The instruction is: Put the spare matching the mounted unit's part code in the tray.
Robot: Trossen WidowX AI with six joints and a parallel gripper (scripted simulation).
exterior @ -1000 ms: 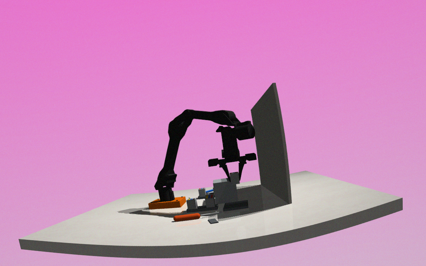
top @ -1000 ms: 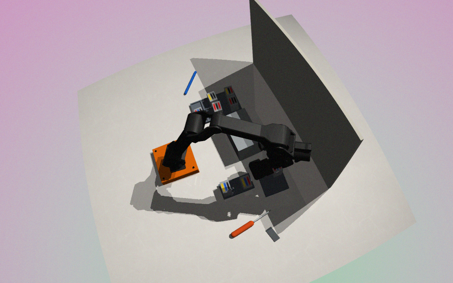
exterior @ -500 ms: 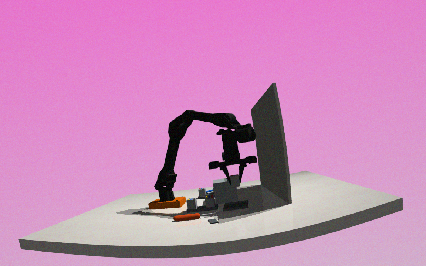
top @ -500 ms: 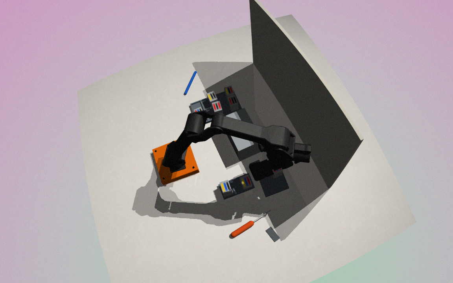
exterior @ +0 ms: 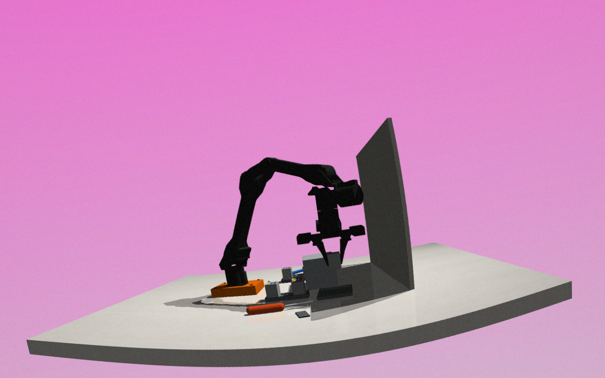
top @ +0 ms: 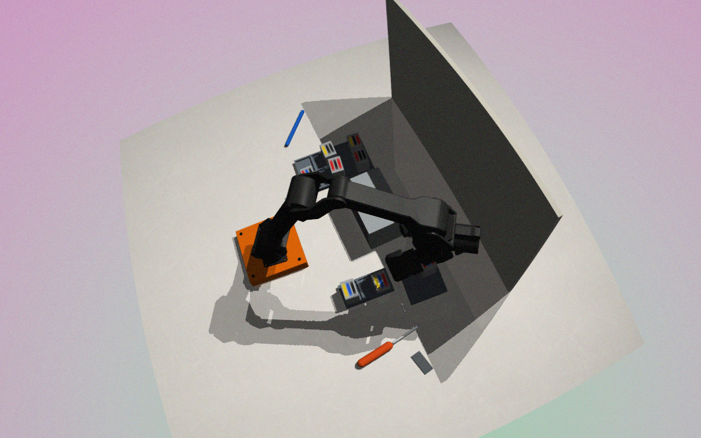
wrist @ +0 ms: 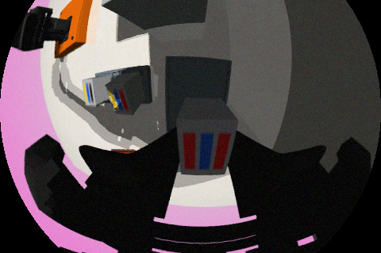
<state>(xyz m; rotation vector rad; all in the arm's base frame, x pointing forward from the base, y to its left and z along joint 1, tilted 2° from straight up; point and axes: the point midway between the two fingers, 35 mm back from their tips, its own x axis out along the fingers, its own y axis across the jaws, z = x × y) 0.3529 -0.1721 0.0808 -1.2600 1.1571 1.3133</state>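
Right now the dark flat tray is 8 cm below my gripper tip, 1 cm to the left of it and 1 cm behind it. Also, from my gripper tip: grey unit 21 cm to the left, 7 cm behind, 4 cm below; then grey spare 2 cm above; then holder 15 cm behind, 8 cm below, 2 cm to the left.
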